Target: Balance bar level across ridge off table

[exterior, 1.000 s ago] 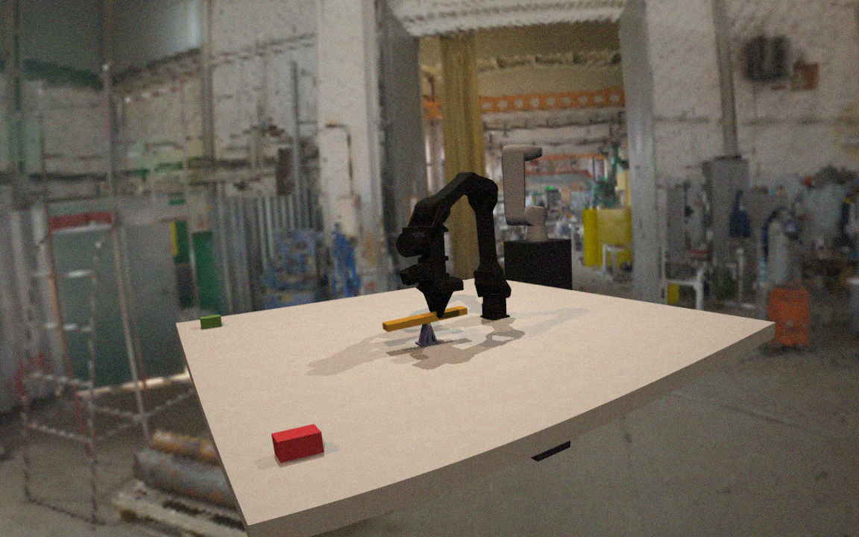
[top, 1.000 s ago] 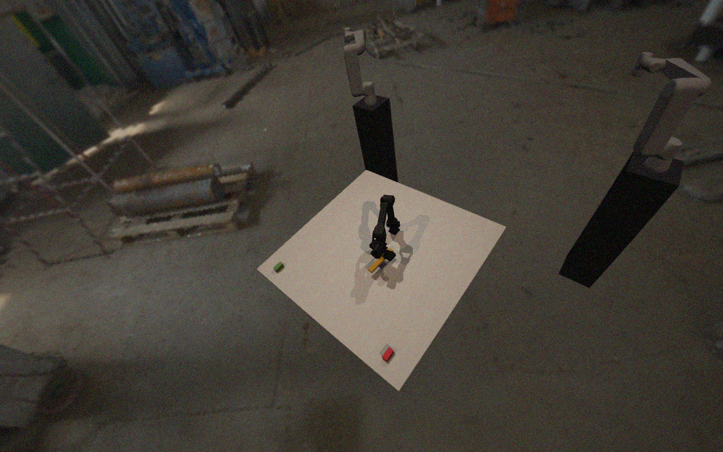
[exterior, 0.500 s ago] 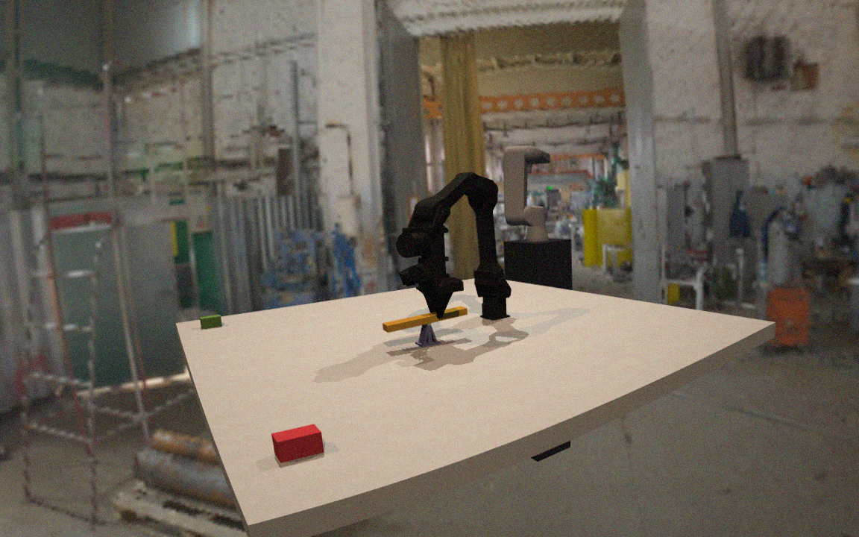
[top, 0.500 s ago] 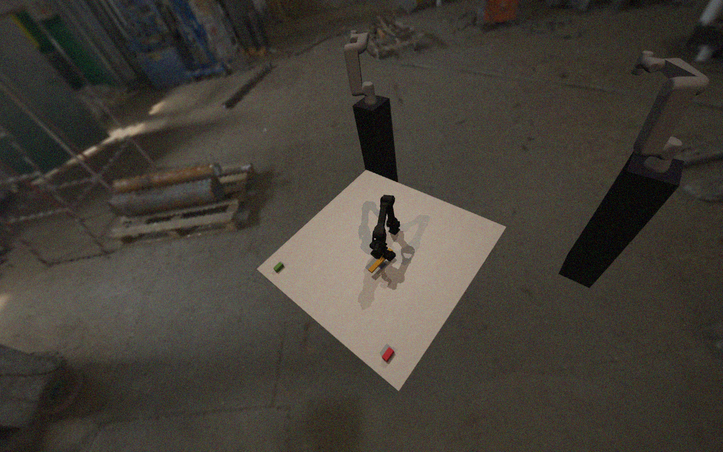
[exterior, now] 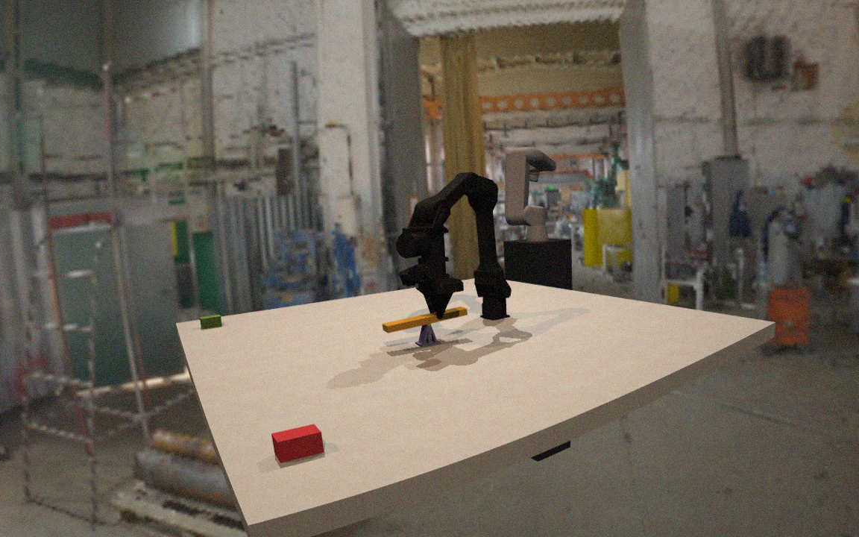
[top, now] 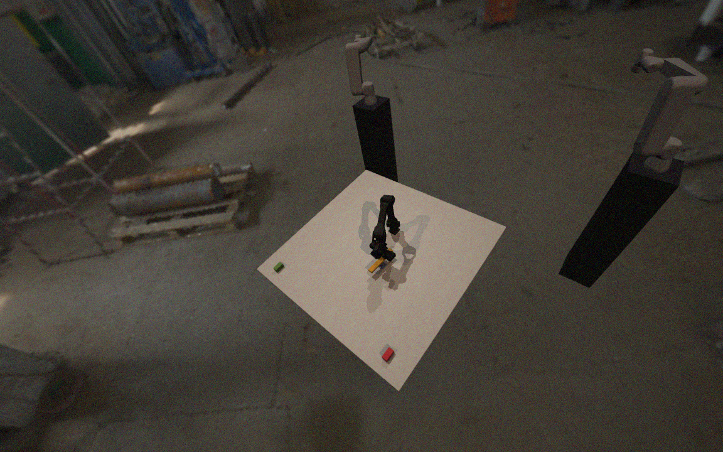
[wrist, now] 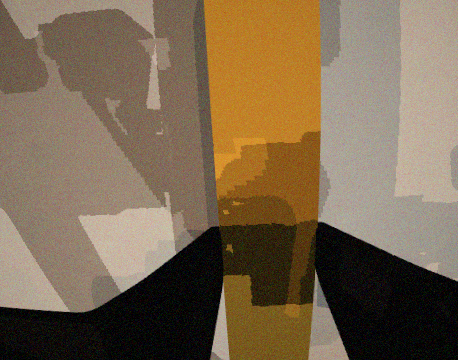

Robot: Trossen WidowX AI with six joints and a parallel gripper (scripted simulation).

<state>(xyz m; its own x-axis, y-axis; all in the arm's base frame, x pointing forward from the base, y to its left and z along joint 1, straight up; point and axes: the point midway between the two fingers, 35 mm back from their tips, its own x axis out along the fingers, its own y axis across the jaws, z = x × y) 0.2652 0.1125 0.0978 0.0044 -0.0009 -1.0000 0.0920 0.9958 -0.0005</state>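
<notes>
My gripper tip is 30 mm short of the bar. Also, from my gripper tip: green block: 470 mm ahead, 610 mm to the right, 50 mm below; red block: 470 mm ahead, 390 mm to the left, 50 mm below.
</notes>
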